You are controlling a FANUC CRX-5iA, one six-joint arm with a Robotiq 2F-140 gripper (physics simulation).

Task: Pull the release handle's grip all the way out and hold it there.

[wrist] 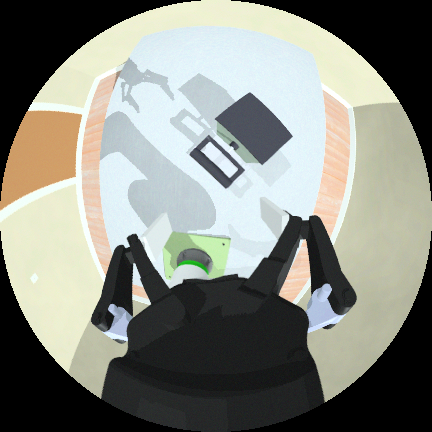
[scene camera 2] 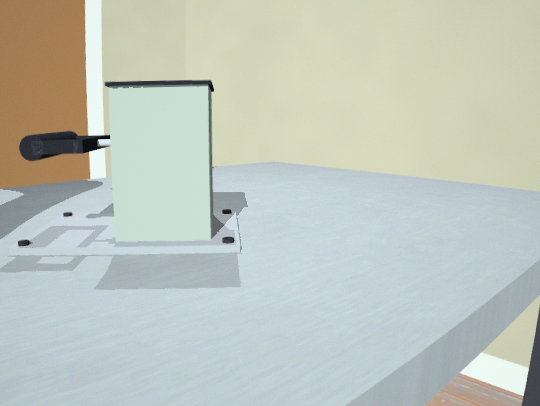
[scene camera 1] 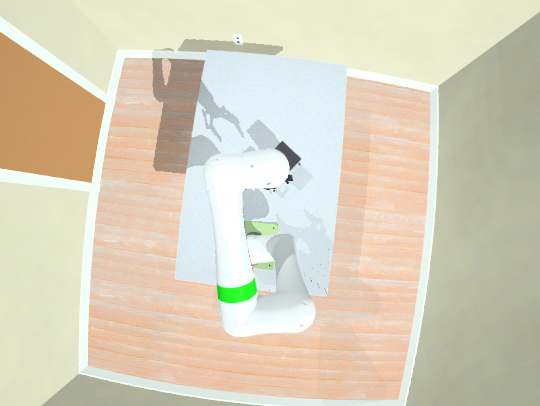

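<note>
The release handle's grip (scene camera 2: 52, 145) (wrist: 208, 169) is a black rectangular loop. It stands level, a short way out from a pale green box housing (scene camera 1: 287, 154) (scene camera 2: 162, 165) (wrist: 254, 127) with a dark top. A short piece of pale rod shows between them in scene camera 2. The housing stands on a clear base plate (scene camera 2: 170, 248) with black bolts. My gripper (wrist: 213, 214) is wide open and empty. In the wrist view the grip lies beyond its two pale pads, not between them. In scene camera 1 the arm hides the grip and most of the gripper.
The pale blue-grey table (scene camera 1: 300, 100) (scene camera 2: 350, 300) (wrist: 270, 65) carries the housing. The arm's base stands on a green mounting plate (scene camera 1: 265, 228) (wrist: 222, 255) on the table. The white arm (scene camera 1: 232, 240) passes over the table near the housing. Walls and wooden floor surround it.
</note>
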